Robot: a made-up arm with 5 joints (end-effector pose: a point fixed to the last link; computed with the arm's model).
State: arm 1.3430 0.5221 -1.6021 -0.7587 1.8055
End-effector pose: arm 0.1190 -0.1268 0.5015 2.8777 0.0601 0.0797
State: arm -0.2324 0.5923 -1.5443 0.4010 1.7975
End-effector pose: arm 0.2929 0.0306 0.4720 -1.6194 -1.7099 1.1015
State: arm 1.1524 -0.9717 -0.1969 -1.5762 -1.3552
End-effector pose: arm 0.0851 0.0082 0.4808 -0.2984 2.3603 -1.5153
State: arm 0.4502 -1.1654 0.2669 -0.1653 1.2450
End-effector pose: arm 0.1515 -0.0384 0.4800 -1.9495 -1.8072 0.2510
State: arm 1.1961 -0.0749 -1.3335 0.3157 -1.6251
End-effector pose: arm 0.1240 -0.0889 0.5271 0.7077 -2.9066 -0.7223
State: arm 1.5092 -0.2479 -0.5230 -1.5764 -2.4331
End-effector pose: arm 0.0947 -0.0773 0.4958 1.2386 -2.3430 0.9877
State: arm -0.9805 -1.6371 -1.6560 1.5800 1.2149
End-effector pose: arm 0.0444 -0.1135 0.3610 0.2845 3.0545 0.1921
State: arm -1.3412 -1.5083 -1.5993 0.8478 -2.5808
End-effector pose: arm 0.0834 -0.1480 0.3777 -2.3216 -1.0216 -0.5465
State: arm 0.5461 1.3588 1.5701 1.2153 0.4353
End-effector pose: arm 0.1047 -0.0167 0.3327 1.1576 2.2996 -0.0599
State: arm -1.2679 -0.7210 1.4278 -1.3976 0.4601
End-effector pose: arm 0.1516 0.1068 0.3606 1.0052 -2.2019 0.8483
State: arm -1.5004 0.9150 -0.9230 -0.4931 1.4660
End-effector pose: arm 0.1349 0.2453 0.3768 0.1083 -2.6068 1.5361
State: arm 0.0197 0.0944 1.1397 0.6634 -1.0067
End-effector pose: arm 0.1935 -0.0156 0.2652 -0.1697 0.2979 -1.0651
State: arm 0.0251 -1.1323 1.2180 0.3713 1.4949
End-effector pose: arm 0.2204 -0.0167 0.3447 -0.8079 -0.8926 1.2612
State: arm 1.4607 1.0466 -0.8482 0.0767 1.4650
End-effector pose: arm 0.1179 -0.2531 0.3146 -1.2845 -0.1709 -0.0380
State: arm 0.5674 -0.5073 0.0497 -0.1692 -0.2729
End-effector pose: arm 0.2161 -0.0880 0.4647 -0.2749 -2.2253 -0.4922
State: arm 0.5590 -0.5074 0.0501 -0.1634 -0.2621
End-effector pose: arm 0.2170 -0.0871 0.4644 -0.2766 -2.2171 -0.4842
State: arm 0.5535 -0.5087 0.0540 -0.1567 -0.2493
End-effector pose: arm 0.2177 -0.0866 0.4639 -0.2833 -2.2052 -0.4777
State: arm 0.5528 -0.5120 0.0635 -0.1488 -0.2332
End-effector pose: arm 0.2181 -0.0867 0.4628 -0.2981 -2.1875 -0.4736
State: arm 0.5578 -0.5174 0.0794 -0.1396 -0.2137
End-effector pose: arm 0.2181 -0.0876 0.4611 -0.3218 -2.1630 -0.4724
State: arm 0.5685 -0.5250 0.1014 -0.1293 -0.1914
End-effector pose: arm 0.2177 -0.0891 0.4588 -0.3533 -2.1321 -0.4743
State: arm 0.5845 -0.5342 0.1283 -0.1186 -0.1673
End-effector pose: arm 0.2168 -0.0913 0.4560 -0.3907 -2.0961 -0.4791
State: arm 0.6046 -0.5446 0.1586 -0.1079 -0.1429
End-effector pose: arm 0.2155 -0.0940 0.4530 -0.4309 -2.0566 -0.4866
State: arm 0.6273 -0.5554 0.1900 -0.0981 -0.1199
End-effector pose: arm 0.2138 -0.0968 0.4498 -0.4708 -2.0167 -0.4961
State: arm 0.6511 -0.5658 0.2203 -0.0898 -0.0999
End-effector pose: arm 0.2119 -0.0997 0.4467 -0.5080 -1.9790 -0.5073
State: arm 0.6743 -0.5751 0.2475 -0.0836 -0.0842
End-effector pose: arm 0.2098 -0.1024 0.4439 -0.5401 -1.9462 -0.5195
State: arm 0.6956 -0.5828 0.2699 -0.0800 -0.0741
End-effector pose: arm 0.2078 -0.1048 0.4417 -0.5657 -1.9210 -0.5323
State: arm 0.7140 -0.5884 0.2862 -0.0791 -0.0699
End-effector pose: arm 0.2059 -0.1068 0.4402 -0.5844 -1.9047 -0.5450
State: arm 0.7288 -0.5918 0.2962 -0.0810 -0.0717
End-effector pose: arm 0.2044 -0.1083 0.4393 -0.5959 -1.8979 -0.5571
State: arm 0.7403 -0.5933 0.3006 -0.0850 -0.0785
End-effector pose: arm 0.2031 -0.1094 0.4391 -0.6012 -1.8993 -0.5686
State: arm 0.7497 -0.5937 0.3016 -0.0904 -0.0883
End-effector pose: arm 0.2020 -0.1103 0.4392 -0.6029 -1.9059 -0.5793
